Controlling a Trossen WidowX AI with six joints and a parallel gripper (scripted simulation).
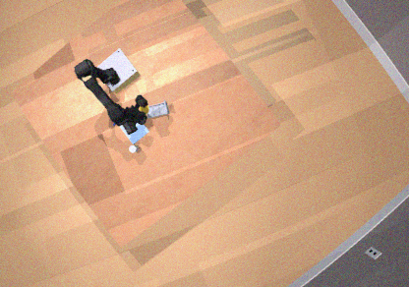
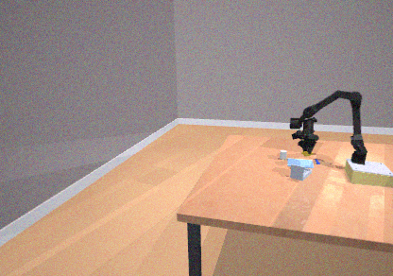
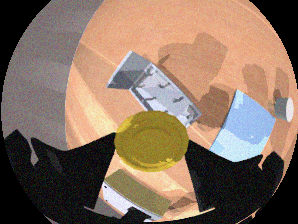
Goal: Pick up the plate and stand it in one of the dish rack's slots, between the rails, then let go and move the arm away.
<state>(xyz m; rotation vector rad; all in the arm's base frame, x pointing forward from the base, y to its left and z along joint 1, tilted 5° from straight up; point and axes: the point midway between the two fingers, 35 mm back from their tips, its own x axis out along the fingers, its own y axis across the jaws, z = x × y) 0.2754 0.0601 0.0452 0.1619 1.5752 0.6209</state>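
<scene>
Right now my gripper tip is 20 mm short of the grey dish rack, 40 mm to the right of it and 90 mm above it. Round my gripper tip: light blue mat: 40 mm ahead, 140 mm to the right, 110 mm below; then yellow plate: 10 mm above; then blue spoon: 60 mm behind, 200 mm to the right, 110 mm below.
</scene>
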